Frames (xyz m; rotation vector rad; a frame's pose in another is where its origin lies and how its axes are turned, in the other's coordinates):
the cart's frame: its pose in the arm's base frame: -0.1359 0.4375 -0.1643 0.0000 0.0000 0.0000
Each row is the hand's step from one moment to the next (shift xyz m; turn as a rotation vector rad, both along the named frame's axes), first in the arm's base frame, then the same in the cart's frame.
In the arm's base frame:
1: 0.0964 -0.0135 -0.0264 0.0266 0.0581 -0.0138
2: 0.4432 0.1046 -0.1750 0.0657 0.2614 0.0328
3: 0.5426 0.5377 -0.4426 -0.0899 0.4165 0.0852
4: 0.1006 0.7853 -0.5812 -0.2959 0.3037 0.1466
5: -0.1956 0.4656 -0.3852 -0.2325 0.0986 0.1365
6: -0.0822 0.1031 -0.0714 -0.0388 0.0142 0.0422
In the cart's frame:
1: 0.0964 -0.0135 -0.0264 0.0266 0.0581 -0.0138
2: 0.4432 0.1046 -0.1750 0.0657 0.2614 0.0328
3: 0.5426 0.5377 -0.4426 -0.0899 0.4165 0.0852
4: 0.1006 0.7853 -0.5812 -0.2959 0.3037 0.1466
5: -0.1956 0.4656 -0.3852 -0.2325 0.0986 0.1365
6: -0.0822 0.1031 -0.0714 -0.0388 0.0142 0.0422

